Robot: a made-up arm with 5 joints.
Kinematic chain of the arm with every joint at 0, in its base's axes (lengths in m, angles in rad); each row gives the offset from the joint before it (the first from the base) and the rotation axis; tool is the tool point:
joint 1: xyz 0 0 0.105 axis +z
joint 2: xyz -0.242 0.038 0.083 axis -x
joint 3: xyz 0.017 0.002 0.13 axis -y
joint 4: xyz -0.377 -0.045 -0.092 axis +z
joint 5: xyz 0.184 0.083 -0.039 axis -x
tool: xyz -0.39 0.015 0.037
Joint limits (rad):
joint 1: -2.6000..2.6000
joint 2: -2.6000..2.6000
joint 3: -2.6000..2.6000
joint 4: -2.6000..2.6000
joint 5: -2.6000..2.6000
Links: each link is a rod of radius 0.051 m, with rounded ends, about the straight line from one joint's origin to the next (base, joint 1, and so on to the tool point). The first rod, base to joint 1, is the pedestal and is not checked.
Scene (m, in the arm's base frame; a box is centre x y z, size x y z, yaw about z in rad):
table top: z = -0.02
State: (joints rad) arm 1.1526 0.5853 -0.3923 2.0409 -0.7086
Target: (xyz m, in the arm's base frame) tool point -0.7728 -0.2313 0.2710
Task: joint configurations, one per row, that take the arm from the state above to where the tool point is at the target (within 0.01 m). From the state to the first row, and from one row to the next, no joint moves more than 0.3 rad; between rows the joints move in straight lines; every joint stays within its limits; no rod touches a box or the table.
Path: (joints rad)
1: 0.9595 0.5284 -0.3153 1.8010 -0.6408
2: 0.7663 0.4714 -0.2384 1.5610 -0.5729
3: 0.5732 0.4145 -0.1614 1.3211 -0.5051
4: 0.3800 0.3576 -0.0844 1.0811 -0.4373
5: 0.1869 0.3007 -0.0075 0.8412 -0.3695

